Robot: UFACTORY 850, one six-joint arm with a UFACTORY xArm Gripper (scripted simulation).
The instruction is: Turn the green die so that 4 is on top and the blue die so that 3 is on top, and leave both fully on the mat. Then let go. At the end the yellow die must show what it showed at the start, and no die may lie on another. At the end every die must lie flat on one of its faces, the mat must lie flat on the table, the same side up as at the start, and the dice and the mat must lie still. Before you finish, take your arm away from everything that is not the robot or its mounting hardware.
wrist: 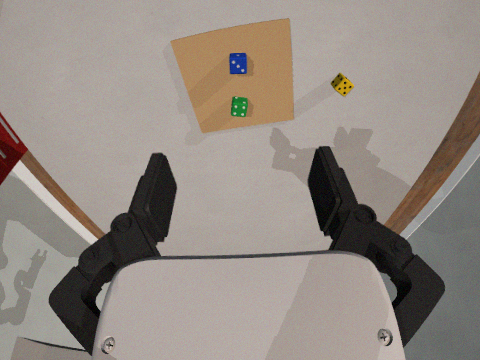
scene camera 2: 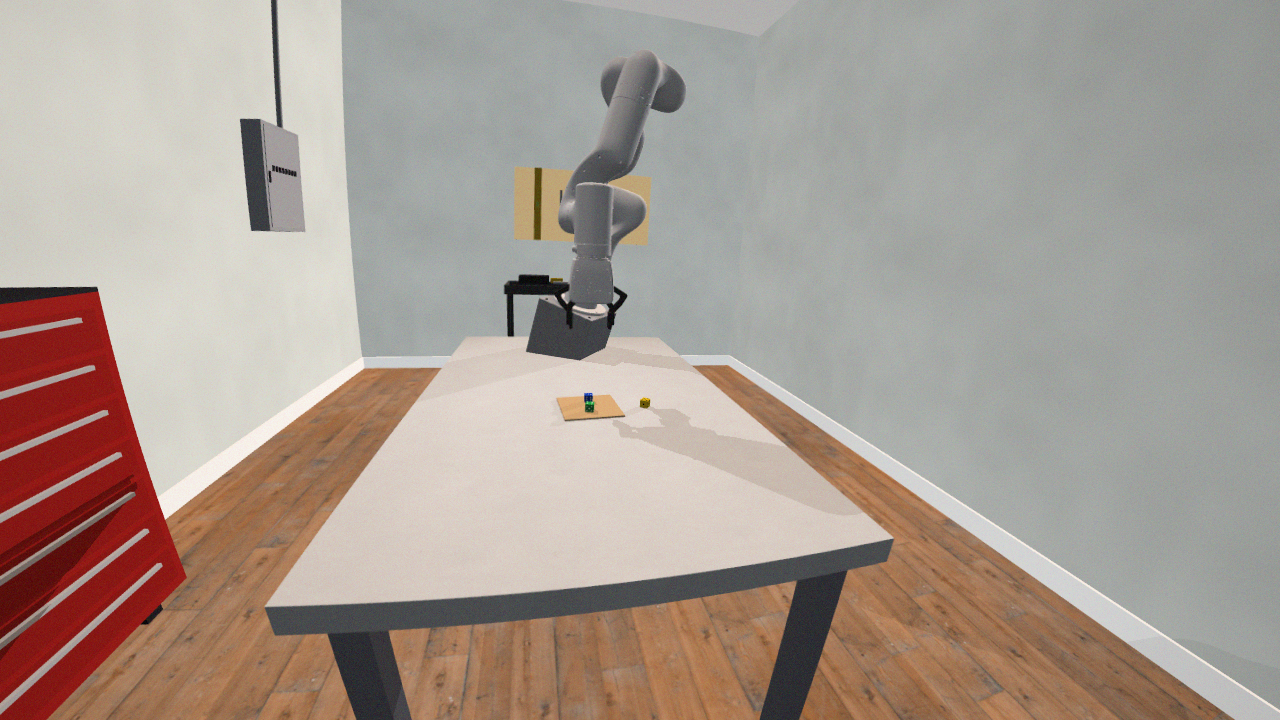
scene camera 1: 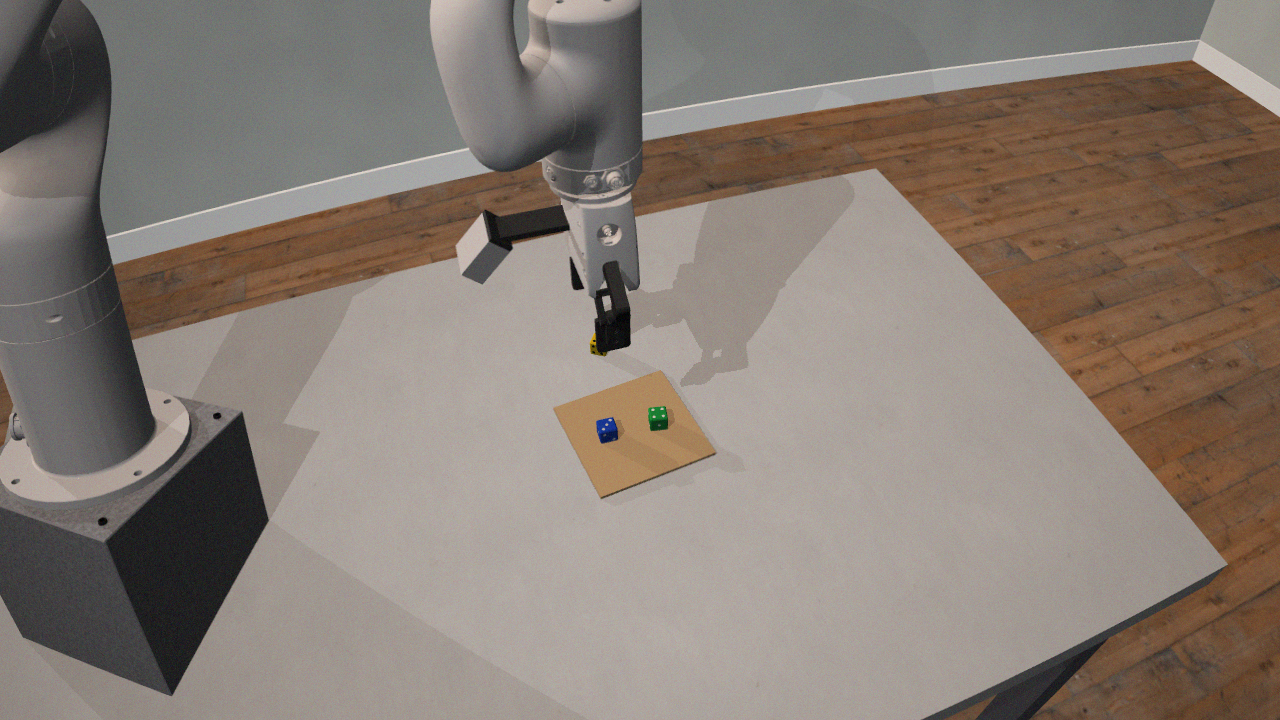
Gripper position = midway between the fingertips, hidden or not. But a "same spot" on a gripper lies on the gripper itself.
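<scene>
I can see my gripper in scene camera 2 [590, 328], and it is visible in scene camera 1 and the wrist view too. For my gripper, [scene camera 1: 609, 337] and [wrist: 134, 193] are the same spot. A tan mat is there as well, in the wrist view [203, 59], in scene camera 1 and in scene camera 2. On the tan mat, [scene camera 1: 639, 455] and [scene camera 2: 573, 405] are the same spot.
</scene>
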